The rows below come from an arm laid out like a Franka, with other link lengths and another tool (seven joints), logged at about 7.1 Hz.
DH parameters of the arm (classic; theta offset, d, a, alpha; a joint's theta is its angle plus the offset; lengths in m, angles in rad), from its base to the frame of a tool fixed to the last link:
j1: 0 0.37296 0 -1.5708
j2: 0 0 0 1.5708
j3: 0 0.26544 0.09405 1.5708
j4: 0 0 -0.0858 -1.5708
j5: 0 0.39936 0 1.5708
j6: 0 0 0.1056 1.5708
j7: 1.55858 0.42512 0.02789 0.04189
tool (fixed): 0 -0.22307 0 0
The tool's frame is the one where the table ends.
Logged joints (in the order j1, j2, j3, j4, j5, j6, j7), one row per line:
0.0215 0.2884 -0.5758 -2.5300 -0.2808 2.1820 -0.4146
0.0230 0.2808 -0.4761 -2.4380 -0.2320 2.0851 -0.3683
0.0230 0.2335 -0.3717 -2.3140 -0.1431 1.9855 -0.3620
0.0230 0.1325 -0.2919 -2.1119 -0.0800 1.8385 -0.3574
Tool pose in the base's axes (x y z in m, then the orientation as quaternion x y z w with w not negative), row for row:
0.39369 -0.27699 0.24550 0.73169 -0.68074 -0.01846 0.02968
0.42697 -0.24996 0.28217 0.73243 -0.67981 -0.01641 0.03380
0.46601 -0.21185 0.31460 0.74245 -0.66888 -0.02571 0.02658
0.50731 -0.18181 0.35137 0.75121 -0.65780 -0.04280 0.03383
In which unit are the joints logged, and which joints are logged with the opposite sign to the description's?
The joints are logged in radians. Opposite sign: j2.
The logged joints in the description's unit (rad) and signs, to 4 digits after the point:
0.0215 -0.2884 -0.5758 -2.5300 -0.2808 2.1820 -0.4146
0.0230 -0.2808 -0.4761 -2.4380 -0.2320 2.0851 -0.3683
0.0230 -0.2335 -0.3717 -2.3140 -0.1431 1.9855 -0.3620
0.0230 -0.1325 -0.2919 -2.1119 -0.0800 1.8385 -0.3574

